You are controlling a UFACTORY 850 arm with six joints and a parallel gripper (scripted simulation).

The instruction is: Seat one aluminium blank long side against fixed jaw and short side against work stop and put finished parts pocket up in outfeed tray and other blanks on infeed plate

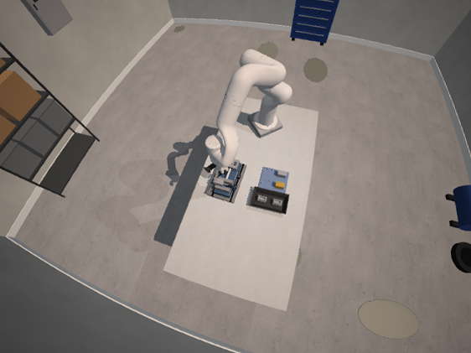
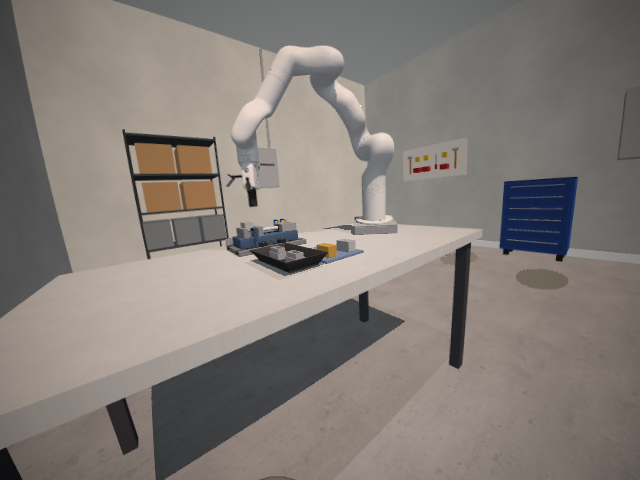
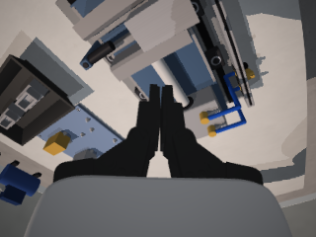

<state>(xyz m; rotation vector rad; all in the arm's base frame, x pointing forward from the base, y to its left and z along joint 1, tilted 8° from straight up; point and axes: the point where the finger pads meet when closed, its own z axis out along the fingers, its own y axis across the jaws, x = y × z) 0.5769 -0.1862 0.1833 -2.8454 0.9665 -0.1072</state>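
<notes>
My hand is 10 mm to the right of the grey jaw block and 120 mm above it. The rest, counted from my hand: silver rod 50 mm behind, 20 mm to the left, 120 mm below; then vise 30 mm behind, 20 mm to the left, 160 mm below; then dark work stop rod 40 mm ahead, 60 mm to the left, 110 mm below.
</notes>
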